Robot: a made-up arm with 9 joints. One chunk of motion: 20 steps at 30 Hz.
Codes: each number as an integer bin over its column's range. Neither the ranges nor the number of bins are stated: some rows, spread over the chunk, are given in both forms.
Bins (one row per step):
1: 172 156 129 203 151 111 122 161 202
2: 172 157 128 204 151 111 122 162 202
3: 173 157 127 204 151 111 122 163 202
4: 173 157 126 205 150 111 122 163 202
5: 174 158 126 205 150 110 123 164 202
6: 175 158 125 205 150 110 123 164 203
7: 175 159 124 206 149 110 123 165 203
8: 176 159 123 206 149 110 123 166 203
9: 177 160 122 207 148 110 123 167 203
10: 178 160 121 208 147 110 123 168 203
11: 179 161 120 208 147 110 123 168 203
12: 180 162 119 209 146 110 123 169 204
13: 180 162 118 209 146 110 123 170 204
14: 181 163 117 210 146 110 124 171 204
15: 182 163 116 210 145 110 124 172 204
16: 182 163 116 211 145 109 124 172 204
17: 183 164 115 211 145 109 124 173 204
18: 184 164 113 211 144 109 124 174 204
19: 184 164 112 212 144 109 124 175 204
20: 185 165 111 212 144 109 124 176 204
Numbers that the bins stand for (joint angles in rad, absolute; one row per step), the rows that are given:
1: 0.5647 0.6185 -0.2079 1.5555 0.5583 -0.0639 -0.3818 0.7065 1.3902
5: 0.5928 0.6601 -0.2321 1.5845 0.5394 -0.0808 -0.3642 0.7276 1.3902
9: 0.6349 0.7018 -0.2644 1.6135 0.5017 -0.0808 -0.3642 0.7488 1.4081
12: 0.6771 0.7434 -0.2887 1.6425 0.4640 -0.0808 -0.3642 0.7629 1.4260
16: 0.7051 0.7642 -0.3129 1.6716 0.4451 -0.0977 -0.3466 0.7841 1.4260
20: 0.7473 0.8059 -0.3533 1.6861 0.4262 -0.0977 -0.3466 0.8124 1.4260
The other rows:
2: 0.5647 0.6393 -0.2160 1.5700 0.5583 -0.0639 -0.3818 0.7135 1.3902
3: 0.5788 0.6393 -0.2240 1.5700 0.5583 -0.0639 -0.3818 0.7206 1.3902
4: 0.5788 0.6393 -0.2321 1.5845 0.5394 -0.0639 -0.3818 0.7206 1.3902
6: 0.6069 0.6601 -0.2402 1.5845 0.5394 -0.0808 -0.3642 0.7276 1.4081
7: 0.6069 0.6809 -0.2483 1.5990 0.5205 -0.0808 -0.3642 0.7347 1.4081
8: 0.6209 0.6809 -0.2564 1.5990 0.5205 -0.0808 -0.3642 0.7418 1.4081
10: 0.6490 0.7018 -0.2725 1.6280 0.4828 -0.0808 -0.3642 0.7559 1.4081
11: 0.6630 0.7226 -0.2806 1.6280 0.4828 -0.0808 -0.3642 0.7559 1.4081
13: 0.6771 0.7434 -0.2967 1.6425 0.4640 -0.0808 -0.3642 0.7700 1.4260
14: 0.6911 0.7642 -0.3048 1.6571 0.4640 -0.0808 -0.3466 0.7771 1.4260
15: 0.7051 0.7642 -0.3129 1.6571 0.4451 -0.0808 -0.3466 0.7841 1.4260
17: 0.7192 0.7851 -0.3210 1.6716 0.4451 -0.0977 -0.3466 0.7912 1.4260
18: 0.7332 0.7851 -0.3371 1.6716 0.4262 -0.0977 -0.3466 0.7982 1.4260
19: 0.7332 0.7851 -0.3452 1.6861 0.4262 -0.0977 -0.3466 0.8053 1.4260

